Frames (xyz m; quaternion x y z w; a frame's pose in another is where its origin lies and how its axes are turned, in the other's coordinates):
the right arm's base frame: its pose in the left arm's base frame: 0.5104 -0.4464 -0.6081 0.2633 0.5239 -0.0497 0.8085
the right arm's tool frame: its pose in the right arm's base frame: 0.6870 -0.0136 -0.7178 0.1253 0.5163 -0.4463 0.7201
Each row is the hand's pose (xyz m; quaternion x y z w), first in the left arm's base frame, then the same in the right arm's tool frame.
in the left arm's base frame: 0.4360 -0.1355 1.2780 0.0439 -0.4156 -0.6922 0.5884
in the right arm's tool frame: -1.5886 -1.5424 -1.5939 0.7253 -0.6827 0.0886 0.0039
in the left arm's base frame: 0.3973 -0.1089 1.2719 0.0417 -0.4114 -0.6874 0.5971
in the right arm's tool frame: -1.5528 -1.5307 -1.6226 0.7183 -0.6898 0.0903 0.0082
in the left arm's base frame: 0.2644 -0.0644 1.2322 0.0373 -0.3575 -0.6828 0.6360
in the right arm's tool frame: -1.4194 -1.5167 -1.6794 0.6923 -0.7123 0.0958 0.0652
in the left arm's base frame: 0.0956 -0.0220 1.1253 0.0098 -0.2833 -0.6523 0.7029
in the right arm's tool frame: -1.2204 -1.4788 -1.7056 0.6278 -0.7603 0.0944 0.1373
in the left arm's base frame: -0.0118 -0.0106 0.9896 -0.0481 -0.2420 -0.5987 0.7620
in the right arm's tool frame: -1.0584 -1.4296 -1.6680 0.5460 -0.8177 0.0715 0.1676
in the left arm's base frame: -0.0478 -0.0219 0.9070 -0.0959 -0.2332 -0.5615 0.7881
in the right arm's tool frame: -0.9846 -1.4045 -1.6215 0.4950 -0.8516 0.0455 0.1662
